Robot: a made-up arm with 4 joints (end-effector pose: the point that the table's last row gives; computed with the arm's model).
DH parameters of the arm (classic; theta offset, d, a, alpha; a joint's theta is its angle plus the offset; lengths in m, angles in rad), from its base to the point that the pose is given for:
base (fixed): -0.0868 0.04 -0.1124 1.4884
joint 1: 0 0.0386 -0.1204 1.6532
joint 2: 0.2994 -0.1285 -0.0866 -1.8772
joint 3: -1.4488 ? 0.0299 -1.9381
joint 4: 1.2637 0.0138 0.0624 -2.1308
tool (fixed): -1.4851 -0.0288 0 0
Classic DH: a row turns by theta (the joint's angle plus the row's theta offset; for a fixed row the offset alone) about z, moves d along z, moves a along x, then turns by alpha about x.
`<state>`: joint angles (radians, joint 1 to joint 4).
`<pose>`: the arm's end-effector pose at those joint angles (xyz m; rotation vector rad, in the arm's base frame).
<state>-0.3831 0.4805 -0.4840 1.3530</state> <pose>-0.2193 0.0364 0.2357 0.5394 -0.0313 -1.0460</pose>
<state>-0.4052 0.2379 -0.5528 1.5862</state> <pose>-0.2204 0.0112 0.2504 0.7890 0.0753 -1.0306</pose>
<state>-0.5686 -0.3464 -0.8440 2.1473</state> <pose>-0.1747 -0.0616 0.2602 1.1302 0.6437 -1.2791</pose>
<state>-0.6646 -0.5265 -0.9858 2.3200</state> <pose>-0.1480 -0.0829 0.2512 1.0884 0.8860 -1.4646</pose>
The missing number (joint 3, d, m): 0.0638
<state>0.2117 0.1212 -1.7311 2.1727</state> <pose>-0.3261 -0.0427 0.1188 1.3978 0.3790 -1.8936</pose>
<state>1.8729 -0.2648 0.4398 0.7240</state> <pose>-0.1614 -0.0461 -0.1685 -0.5840 -2.7172 0.7219</pose>
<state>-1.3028 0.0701 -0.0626 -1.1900</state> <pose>-0.1187 -0.0889 0.2555 -1.0121 0.7381 1.4247</pose>
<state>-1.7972 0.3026 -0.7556 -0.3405</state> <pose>0.0053 0.0106 0.2687 -0.1583 2.0257 0.4373</pose>
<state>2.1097 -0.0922 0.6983 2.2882</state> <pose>-0.1670 -0.0822 -0.2386 0.4628 -1.9758 2.1841</pose>
